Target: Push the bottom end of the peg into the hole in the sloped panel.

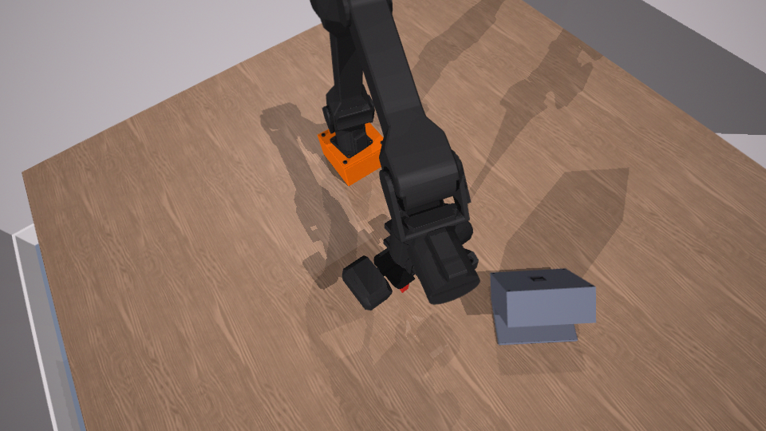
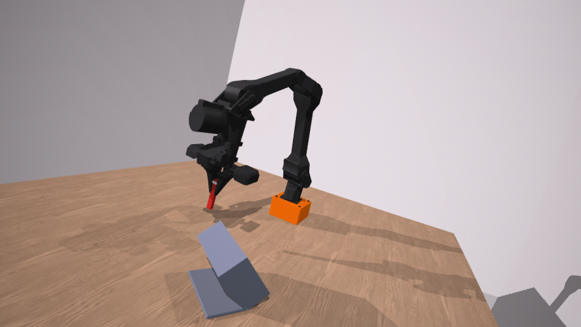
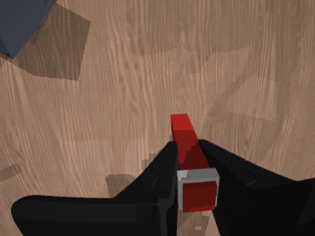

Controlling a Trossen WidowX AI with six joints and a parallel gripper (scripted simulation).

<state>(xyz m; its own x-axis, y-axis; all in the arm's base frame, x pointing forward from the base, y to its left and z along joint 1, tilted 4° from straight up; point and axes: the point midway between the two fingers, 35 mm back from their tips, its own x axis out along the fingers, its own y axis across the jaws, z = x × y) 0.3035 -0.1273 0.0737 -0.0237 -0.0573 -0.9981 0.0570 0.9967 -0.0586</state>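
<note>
My gripper tip is now 15 cm short of the sloped panel, 15 cm to the right of it and 6 cm above it. From my gripper tip the other things lie so: flat grey foot plate 17 cm ahead, 14 cm to the left, 11 cm below; then red peg 2 cm above.
</note>
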